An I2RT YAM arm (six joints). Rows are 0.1 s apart.
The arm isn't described. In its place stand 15 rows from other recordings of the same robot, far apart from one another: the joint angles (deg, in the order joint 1, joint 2, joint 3, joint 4, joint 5, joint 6), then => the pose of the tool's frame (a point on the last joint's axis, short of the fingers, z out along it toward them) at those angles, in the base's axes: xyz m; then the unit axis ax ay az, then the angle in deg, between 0 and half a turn.
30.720, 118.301, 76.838, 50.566, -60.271, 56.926 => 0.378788, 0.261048, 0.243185, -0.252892, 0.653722, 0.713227, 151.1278
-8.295, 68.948, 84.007, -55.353, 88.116, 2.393 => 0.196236, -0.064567, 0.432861, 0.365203, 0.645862, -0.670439, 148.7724
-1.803, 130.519, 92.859, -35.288, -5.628, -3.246 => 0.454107, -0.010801, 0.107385, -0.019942, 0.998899, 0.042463, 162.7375
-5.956, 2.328, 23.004, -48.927, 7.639, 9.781 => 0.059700, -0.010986, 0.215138, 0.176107, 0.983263, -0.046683, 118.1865
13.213, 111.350, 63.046, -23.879, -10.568, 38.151 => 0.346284, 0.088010, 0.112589, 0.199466, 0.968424, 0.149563, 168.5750
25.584, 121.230, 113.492, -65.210, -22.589, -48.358 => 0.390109, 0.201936, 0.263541, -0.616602, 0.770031, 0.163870, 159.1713
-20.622, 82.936, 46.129, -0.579, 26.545, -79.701 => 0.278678, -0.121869, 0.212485, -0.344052, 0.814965, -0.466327, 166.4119
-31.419, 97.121, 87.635, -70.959, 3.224, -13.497 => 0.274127, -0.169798, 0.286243, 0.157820, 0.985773, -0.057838, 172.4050
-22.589, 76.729, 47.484, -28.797, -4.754, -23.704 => 0.241582, -0.097311, 0.210226, -0.021555, 0.997012, -0.074180, 148.8404
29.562, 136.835, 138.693, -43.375, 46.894, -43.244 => 0.473051, 0.238435, 0.296841, -0.386728, 0.816194, -0.429265, 141.3674
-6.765, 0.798, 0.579, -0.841, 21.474, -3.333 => 0.106072, -0.025706, 0.174260, 0.204985, 0.943259, -0.261233, 95.2624
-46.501, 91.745, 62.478, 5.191, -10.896, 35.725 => 0.259965, -0.264179, 0.265496, 0.609433, 0.792109, 0.033976, 113.7165
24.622, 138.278, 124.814, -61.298, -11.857, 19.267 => 0.449570, 0.214085, 0.185491, -0.059946, 0.987650, 0.144753, 170.3558
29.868, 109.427, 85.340, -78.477, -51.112, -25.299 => 0.276707, 0.190863, 0.223214, 0.375918, -0.822202, -0.427399, 166.7084
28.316, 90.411, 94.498, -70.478, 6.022, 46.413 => 0.270989, 0.141768, 0.354557, 0.167512, 0.982223, 0.084717, 157.6773
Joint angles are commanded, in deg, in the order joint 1, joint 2, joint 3, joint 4, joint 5, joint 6. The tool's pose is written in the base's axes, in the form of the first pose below.
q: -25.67, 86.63, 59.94, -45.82, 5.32, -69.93
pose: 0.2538 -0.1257 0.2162 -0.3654 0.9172 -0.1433 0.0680
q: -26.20, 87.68, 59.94, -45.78, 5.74, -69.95
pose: 0.2543 -0.1291 0.2114 -0.3616 0.9199 -0.1396 0.0588
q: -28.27, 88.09, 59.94, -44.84, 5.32, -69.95
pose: 0.2517 -0.1391 0.2100 -0.3451 0.9257 -0.1417 0.0620
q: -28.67, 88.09, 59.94, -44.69, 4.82, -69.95
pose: 0.2511 -0.1407 0.2101 -0.3424 0.9267 -0.1401 0.0657
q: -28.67, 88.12, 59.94, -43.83, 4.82, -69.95
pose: 0.2525 -0.1415 0.2104 -0.3417 0.9258 -0.1455 0.0704
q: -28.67, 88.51, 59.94, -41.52, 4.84, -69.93
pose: 0.2568 -0.1438 0.2100 -0.3399 0.9235 -0.1581 0.0811
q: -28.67, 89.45, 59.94, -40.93, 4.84, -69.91
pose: 0.2590 -0.1451 0.2059 -0.3400 0.9240 -0.1558 0.0792
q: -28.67, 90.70, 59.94, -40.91, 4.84, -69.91
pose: 0.2608 -0.1460 0.1998 -0.3411 0.9255 -0.1478 0.0722
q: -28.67, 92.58, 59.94, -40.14, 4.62, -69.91
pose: 0.2644 -0.1479 0.1910 -0.3423 0.9268 -0.1394 0.0674
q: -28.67, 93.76, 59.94, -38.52, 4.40, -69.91
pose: 0.2685 -0.1499 0.1861 -0.3422 0.9262 -0.1410 0.0713
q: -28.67, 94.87, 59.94, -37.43, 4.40, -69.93
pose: 0.2714 -0.1515 0.1811 -0.3424 0.9262 -0.1409 0.0712
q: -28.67, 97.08, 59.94, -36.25, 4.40, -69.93
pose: 0.2754 -0.1537 0.1705 -0.3432 0.9273 -0.1342 0.0653
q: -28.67, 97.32, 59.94, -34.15, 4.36, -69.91
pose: 0.2790 -0.1556 0.1704 -0.3416 0.9253 -0.1461 0.0761
